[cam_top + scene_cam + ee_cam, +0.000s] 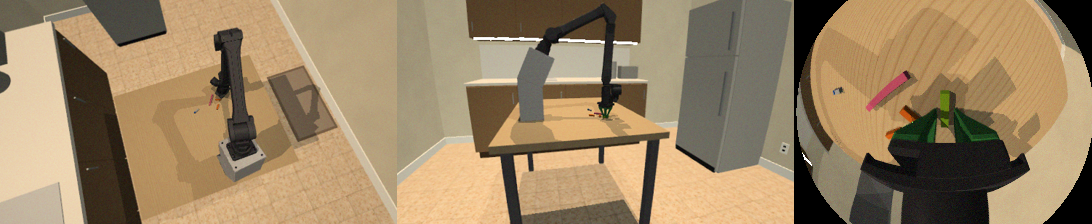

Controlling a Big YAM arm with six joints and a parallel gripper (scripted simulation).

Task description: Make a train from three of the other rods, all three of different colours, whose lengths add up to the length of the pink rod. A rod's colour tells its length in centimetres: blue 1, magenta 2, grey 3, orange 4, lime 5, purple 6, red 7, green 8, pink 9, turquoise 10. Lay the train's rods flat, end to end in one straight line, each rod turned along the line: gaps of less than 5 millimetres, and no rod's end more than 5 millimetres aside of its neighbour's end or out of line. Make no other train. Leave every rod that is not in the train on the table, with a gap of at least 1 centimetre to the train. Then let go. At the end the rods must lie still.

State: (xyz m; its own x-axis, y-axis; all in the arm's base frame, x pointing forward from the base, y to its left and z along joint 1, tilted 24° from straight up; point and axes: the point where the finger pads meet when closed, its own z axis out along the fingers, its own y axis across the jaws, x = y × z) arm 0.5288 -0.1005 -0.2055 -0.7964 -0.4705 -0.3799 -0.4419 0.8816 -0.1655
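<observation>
Right now the lime rod is right at my hand. From my hand the other things lie so: grey rod 60 mm behind, 220 mm to the left; then blue rod 70 mm behind, 240 mm to the left; then pink rod 10 mm behind, 90 mm to the left.
</observation>
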